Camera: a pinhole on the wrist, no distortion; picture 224 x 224 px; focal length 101.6 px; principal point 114.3 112.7 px. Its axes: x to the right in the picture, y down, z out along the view. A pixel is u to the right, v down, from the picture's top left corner.
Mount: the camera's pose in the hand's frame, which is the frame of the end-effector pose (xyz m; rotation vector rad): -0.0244 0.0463 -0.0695 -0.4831 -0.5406 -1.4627
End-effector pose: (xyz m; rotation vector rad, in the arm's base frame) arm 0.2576 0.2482 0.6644 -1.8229 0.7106 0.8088
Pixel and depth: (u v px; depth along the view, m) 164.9 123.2 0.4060
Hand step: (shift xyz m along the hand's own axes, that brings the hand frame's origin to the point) 0.0039 0.1366 0.3761
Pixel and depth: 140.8 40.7 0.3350
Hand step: -0.2751 0.1687 0.2442
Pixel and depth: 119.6 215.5 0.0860
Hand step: 0.0584 0.1000 0.0029
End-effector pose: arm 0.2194 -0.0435 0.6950 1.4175 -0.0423 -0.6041
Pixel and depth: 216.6 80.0 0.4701
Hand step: -0.1837 -0.0491 0.5889
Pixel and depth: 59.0 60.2 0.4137
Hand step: -0.2651 0.4650 0.1156
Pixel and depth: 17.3 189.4 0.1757
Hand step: 0.0942 0.2934 -0.0306
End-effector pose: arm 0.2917 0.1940 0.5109 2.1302 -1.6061 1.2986
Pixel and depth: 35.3 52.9 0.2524
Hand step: -0.1912 0.3473 0.0070
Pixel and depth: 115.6 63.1 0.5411
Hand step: -0.3144 0.3566 0.3573
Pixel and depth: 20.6 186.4 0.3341
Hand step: 0.1915 0.5070 0.0108
